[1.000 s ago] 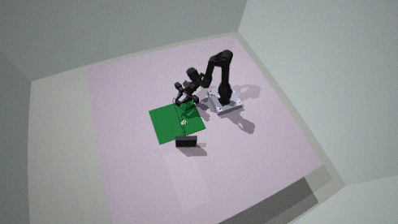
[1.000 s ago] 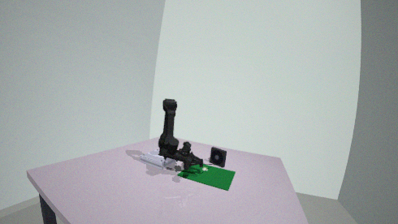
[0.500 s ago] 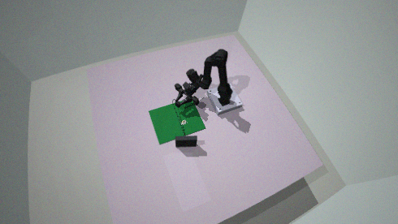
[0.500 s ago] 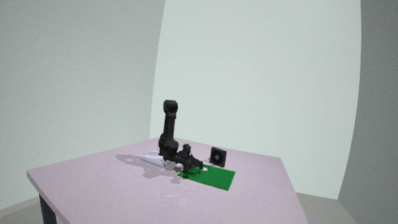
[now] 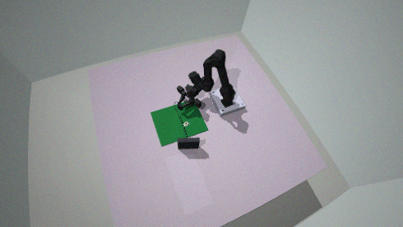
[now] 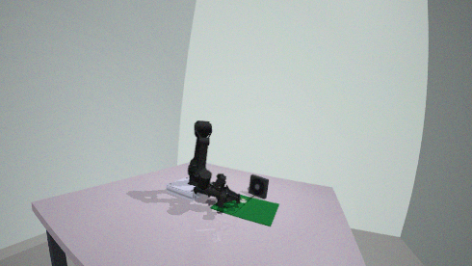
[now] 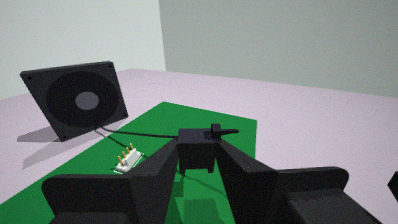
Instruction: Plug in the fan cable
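Right now the green board is 40 mm ahead of my gripper tip, 60 mm to the left of it and 90 mm below it. From my gripper tip the other things lie so: white four-pin fan header (100 mm to the left, 70 mm below); black fan plug (10 mm below); black fan (50 mm ahead, 230 mm to the left, 10 mm below).
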